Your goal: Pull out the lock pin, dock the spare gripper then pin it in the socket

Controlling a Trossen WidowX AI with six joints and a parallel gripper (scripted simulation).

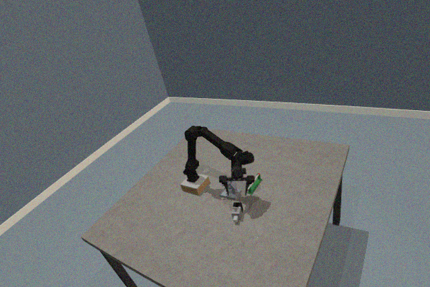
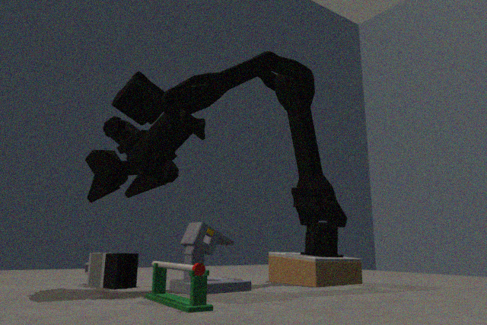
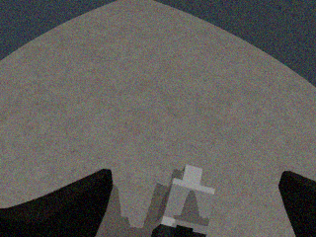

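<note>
Right now the spare gripper is 20 mm behind my gripper tip, 20 mm to the right of it and 120 mm below it. From my gripper tip the other things lie so: green pin rest: 20 mm behind, 230 mm to the left, 130 mm below; then grey mount: 130 mm behind, 130 mm to the left, 100 mm below.
</note>
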